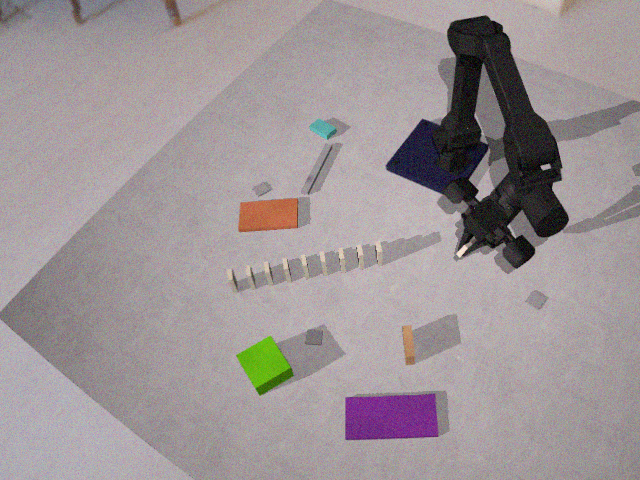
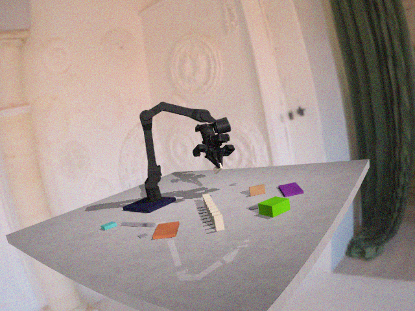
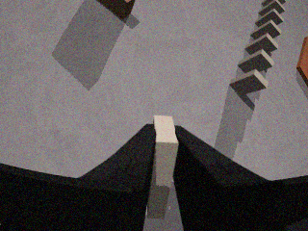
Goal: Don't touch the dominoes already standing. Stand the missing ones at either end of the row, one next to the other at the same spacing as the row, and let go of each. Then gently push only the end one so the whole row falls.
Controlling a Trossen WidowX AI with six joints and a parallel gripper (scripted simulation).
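The tan block lies 170 mm ahead of my gripper tip, 10 mm to the left of it and 100 mm below it. Round my gripper tip: green cube (360 mm ahead, 170 mm to the right, 100 mm below); then purple slab (290 mm ahead, 60 mm to the left, 110 mm below); then grey bar (70 mm behind, 420 mm to the right, 110 mm below).
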